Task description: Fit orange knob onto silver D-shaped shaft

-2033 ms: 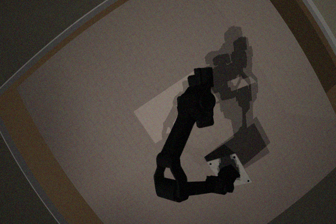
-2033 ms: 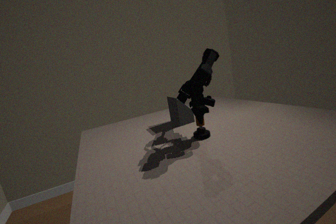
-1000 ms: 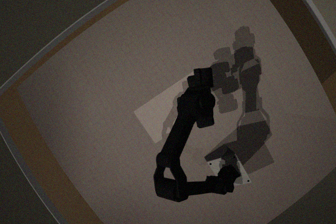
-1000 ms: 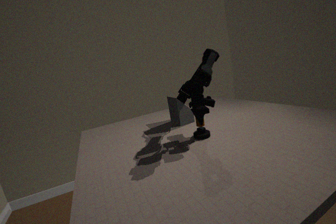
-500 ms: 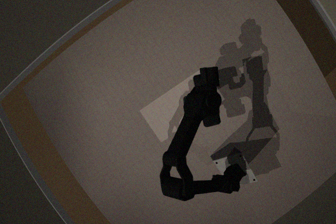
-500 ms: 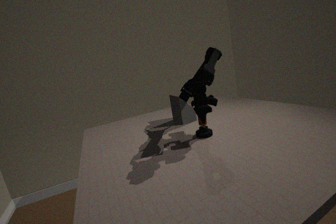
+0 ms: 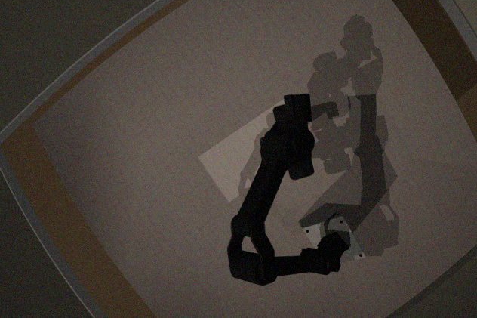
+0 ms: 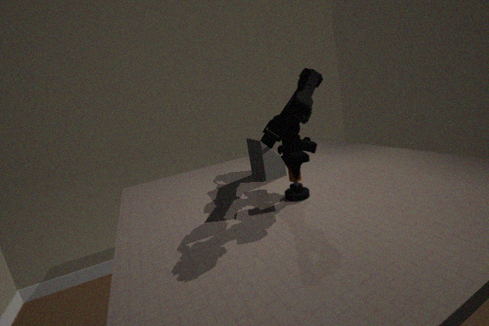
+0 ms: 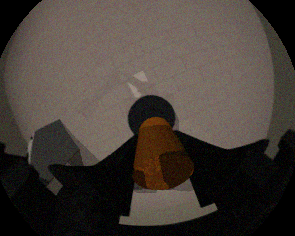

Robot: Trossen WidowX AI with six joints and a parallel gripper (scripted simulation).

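My gripper tip is now 4 cm above the black round pedestal. The rest, counted from my gripper tip: orange knob (3 cm above).
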